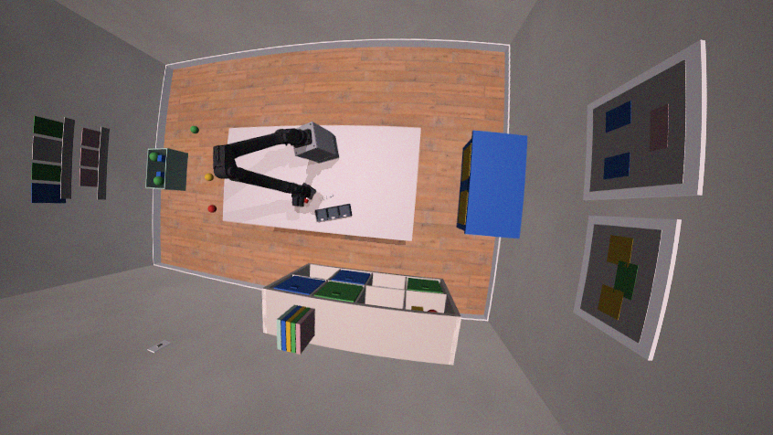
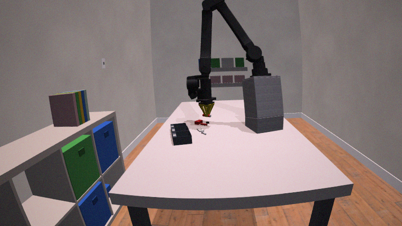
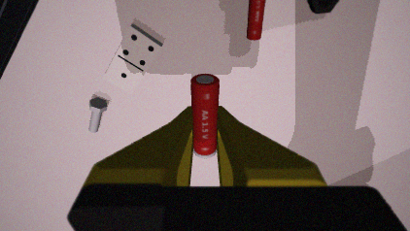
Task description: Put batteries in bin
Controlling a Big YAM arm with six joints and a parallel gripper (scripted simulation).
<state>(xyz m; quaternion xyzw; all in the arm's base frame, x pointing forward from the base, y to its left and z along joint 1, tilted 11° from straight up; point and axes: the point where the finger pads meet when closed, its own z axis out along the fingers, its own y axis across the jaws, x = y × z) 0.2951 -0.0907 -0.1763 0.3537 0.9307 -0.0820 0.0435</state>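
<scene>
Right now the black nut is 10 mm behind my hand, 90 mm to the right of it and 70 mm below it. The rest, counted from my hand: red nine-volt battery: 30 mm ahead, 110 mm to the right, 60 mm below; grey bolt: 40 mm ahead, 100 mm to the left, 70 mm below; white domino: 40 mm ahead, 30 mm to the left, 70 mm below.
</scene>
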